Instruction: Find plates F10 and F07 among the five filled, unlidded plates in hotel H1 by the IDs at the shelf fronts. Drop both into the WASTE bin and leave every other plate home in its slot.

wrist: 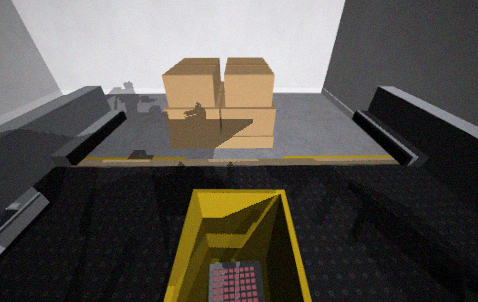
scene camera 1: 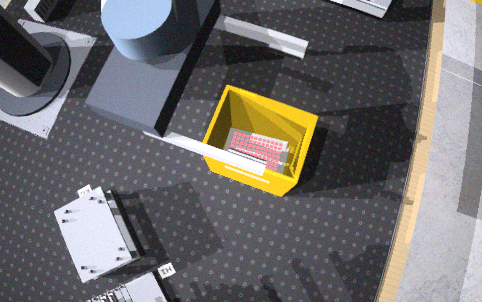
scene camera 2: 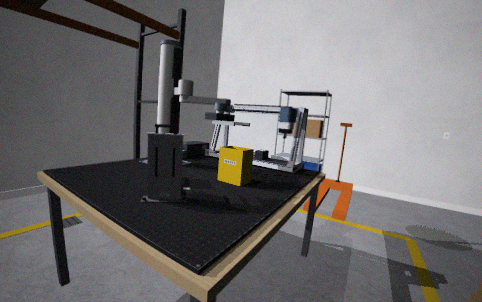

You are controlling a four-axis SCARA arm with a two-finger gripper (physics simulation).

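Seen in the pictures: gripper, fingertip midpoint: [wrist: 239, 101] [scene camera 1: 286, 105] [scene camera 2: 242, 124]; arm's base, link origin: [scene camera 1: 32, 74].
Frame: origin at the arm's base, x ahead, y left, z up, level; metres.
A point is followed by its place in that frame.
Observation:
The yellow WASTE bin [scene camera 1: 250, 181] @(y -0.085, x 0.654, z 0.070 m) [scene camera 2: 234, 166] @(y -0.086, x 0.678, z 0.117 m) [wrist: 184, 250] @(y 0.027, x 0.651, z 0.209 m) stands upright on the table. Inside it, low down, lies plate material with pink wells [scene camera 1: 257, 145] @(y -0.005, x 0.643, z 0.046 m) [wrist: 234, 285] @(y -0.020, x 0.668, z 0.047 m); its ID does not show, and I cannot tell how many plates lie there. My gripper [scene camera 1: 282, 108] @(y -0.027, x 0.671, z 0.352 m) [scene camera 2: 242, 124] @(y -0.027, x 0.671, z 0.352 m) [wrist: 239, 101] @(y -0.027, x 0.671, z 0.352 m) is open wide and empty, above the bin, its fingers on either side of the opening. Part of a pale hotel [scene camera 1: 145, 290] @(y -0.374, x 0.520, z 0.021 m) beside the H1 label [scene camera 1: 166, 270] @(y -0.318, x 0.547, z 0.013 m) shows at the bottom edge of scene camera 1. The shelf-front IDs are not visible.
A white-topped unit [scene camera 1: 95, 235] @(y -0.297, x 0.394, z 0.073 m) stands between H1 and the robot base [scene camera 1: 75, 50] @(y 0.097, x 0.105, z 0.013 m). In scene camera 2, a dark upright tower [scene camera 2: 165, 175] @(y -0.490, x 0.592, z 0.121 m) stands nearer than the bin, and a gantry frame [scene camera 2: 299, 142] @(y 0.554, x 0.849, z 0.244 m) stands behind it. Cardboard boxes [wrist: 192, 90] are beyond the table edge.

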